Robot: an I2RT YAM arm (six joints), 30 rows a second.
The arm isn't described. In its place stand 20 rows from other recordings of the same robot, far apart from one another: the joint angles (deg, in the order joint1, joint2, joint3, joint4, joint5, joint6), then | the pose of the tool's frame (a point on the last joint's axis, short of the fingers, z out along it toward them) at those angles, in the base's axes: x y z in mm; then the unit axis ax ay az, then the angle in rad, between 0 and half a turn.
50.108 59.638 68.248 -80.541 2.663 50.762 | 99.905 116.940 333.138 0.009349 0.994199 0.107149 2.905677
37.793 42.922 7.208 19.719 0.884 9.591 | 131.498 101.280 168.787 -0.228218 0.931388 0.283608 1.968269
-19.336 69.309 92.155 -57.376 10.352 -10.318 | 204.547 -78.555 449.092 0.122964 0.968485 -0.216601 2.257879
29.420 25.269 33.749 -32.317 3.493 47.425 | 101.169 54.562 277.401 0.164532 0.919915 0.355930 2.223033
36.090 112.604 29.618 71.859 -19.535 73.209 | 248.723 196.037 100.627 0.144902 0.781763 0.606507 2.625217
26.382 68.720 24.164 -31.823 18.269 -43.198 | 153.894 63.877 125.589 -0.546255 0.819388 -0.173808 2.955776
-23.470 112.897 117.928 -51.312 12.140 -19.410 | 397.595 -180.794 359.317 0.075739 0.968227 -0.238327 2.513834
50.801 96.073 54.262 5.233 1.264 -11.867 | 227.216 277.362 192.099 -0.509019 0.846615 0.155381 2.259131
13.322 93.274 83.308 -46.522 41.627 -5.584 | 338.549 55.865 309.879 -0.048045 0.940670 -0.335903 2.549321
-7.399 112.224 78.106 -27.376 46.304 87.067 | 396.718 -77.473 183.502 0.792480 0.587855 -0.162487 2.279251
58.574 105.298 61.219 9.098 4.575 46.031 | 209.471 337.373 178.047 -0.082559 0.928762 0.361366 2.510719
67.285 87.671 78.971 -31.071 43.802 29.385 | 152.920 301.487 335.758 -0.143503 0.986312 0.081217 2.061691
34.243 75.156 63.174 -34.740 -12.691 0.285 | 226.255 163.473 297.362 -0.325836 0.919874 0.218316 2.491194
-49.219 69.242 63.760 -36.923 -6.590 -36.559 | 170.826 -191.782 322.932 0.082300 0.964819 -0.249703 2.466992
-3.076 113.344 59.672 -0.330 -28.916 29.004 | 380.274 -3.196 108.975 0.185669 0.933297 0.307382 2.660325
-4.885 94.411 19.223 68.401 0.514 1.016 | 268.767 -23.291 142.248 0.055418 0.997869 -0.034440 1.690584
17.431 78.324 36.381 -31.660 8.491 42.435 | 211.222 60.809 148.144 0.226896 0.973890 0.007559 2.820607
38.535 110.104 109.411 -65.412 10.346 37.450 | 317.352 244.577 318.772 0.009669 0.998223 0.058791 2.704561
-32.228 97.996 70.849 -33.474 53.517 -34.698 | 279.795 -210.224 233.610 -0.095653 -0.867126 0.488818 3.039050
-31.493 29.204 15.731 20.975 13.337 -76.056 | 123.191 -85.101 257.764 -0.181058 0.690766 -0.700043 2.362979
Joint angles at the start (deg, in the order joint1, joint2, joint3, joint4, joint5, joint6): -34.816 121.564 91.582 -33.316 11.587 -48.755
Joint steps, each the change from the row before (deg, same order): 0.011 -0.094 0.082 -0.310 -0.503 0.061; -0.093 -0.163 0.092 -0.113 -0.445 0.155; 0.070 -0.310 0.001 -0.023 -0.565 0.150; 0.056 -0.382 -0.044 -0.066 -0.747 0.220; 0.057 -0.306 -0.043 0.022 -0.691 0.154; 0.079 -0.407 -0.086 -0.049 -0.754 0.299; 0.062 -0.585 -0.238 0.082 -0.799 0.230; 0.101 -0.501 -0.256 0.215 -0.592 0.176; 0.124 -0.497 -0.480 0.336 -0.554 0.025; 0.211 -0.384 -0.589 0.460 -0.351 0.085; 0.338 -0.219 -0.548 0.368 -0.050 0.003; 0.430 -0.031 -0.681 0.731 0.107 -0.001; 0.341 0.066 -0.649 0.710 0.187 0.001
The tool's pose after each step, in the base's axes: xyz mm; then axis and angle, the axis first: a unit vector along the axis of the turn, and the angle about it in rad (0 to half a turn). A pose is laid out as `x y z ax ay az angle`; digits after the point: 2 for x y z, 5 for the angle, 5 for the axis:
364.73 -261.88 171.52 -0.09565 0.96995 -0.22372 2.92509
364.41 -262.21 173.07 -0.09438 0.97052 -0.22177 2.91784
364.65 -261.29 175.31 -0.09466 0.97095 -0.21975 2.90671
364.65 -260.20 177.82 -0.09467 0.97169 -0.21646 2.89350
364.82 -259.26 179.84 -0.09515 0.97227 -0.21363 2.88105
364.81 -257.93 182.33 -0.09476 0.97307 -0.21012 2.86746
364.37 -256.45 185.47 -0.09484 0.97367 -0.20729 2.85166
364.23 -254.96 188.02 -0.09527 0.97392 -0.20590 2.83792
363.83 -253.11 189.48 -0.09719 0.97407 -0.20429 2.82648
363.77 -250.83 189.65 -0.09894 0.97413 -0.20316 2.81811
364.28 -248.00 188.76 -0.10190 0.97394 -0.20261 2.81583
365.49 -244.91 186.14 -0.10527 0.97347 -0.20314 2.81445
366.38 -242.51 182.97 -0.10773 0.97306 -0.20382 2.81539

